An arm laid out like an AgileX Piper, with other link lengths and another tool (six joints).
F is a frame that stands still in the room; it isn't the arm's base.
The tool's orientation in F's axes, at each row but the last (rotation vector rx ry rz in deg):
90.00 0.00 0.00
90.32 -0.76 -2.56
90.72 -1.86 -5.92
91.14 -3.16 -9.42
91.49 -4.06 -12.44
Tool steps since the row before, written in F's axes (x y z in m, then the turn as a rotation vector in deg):
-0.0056 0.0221 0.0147 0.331 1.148 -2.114
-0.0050 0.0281 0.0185 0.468 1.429 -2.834
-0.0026 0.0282 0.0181 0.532 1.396 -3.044
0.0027 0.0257 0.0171 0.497 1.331 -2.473
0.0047 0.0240 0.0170 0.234 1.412 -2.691
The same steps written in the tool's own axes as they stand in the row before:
-0.0056 0.0147 -0.0221 0.331 -2.114 -1.148
-0.0064 0.0182 -0.0280 0.472 -2.833 -1.430
-0.0058 0.0175 -0.0281 0.548 -3.039 -1.400
-0.0021 0.0165 -0.0261 0.482 -2.470 -1.341
-0.0013 0.0164 -0.0248 0.231 -2.714 -1.368

